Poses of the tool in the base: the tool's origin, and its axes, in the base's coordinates. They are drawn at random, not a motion.
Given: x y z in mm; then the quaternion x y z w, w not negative.
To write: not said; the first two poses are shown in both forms.
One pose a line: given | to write
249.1, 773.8, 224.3, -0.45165, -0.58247, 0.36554, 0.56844 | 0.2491, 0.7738, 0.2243, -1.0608, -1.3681, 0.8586
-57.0, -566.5, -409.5, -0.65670, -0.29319, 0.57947, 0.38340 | -0.0570, -0.5665, -0.4095, -1.6742, -0.7475, 1.4773
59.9, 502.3, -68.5, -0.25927, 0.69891, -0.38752, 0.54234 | 0.0599, 0.5023, -0.0685, -0.6157, 1.6597, -0.9203
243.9, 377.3, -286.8, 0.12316, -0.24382, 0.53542, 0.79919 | 0.2439, 0.3773, -0.2868, 0.2643, -0.5232, 1.1488
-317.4, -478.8, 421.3, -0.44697, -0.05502, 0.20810, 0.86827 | -0.3174, -0.4788, 0.4213, -0.9354, -0.1151, 0.4355
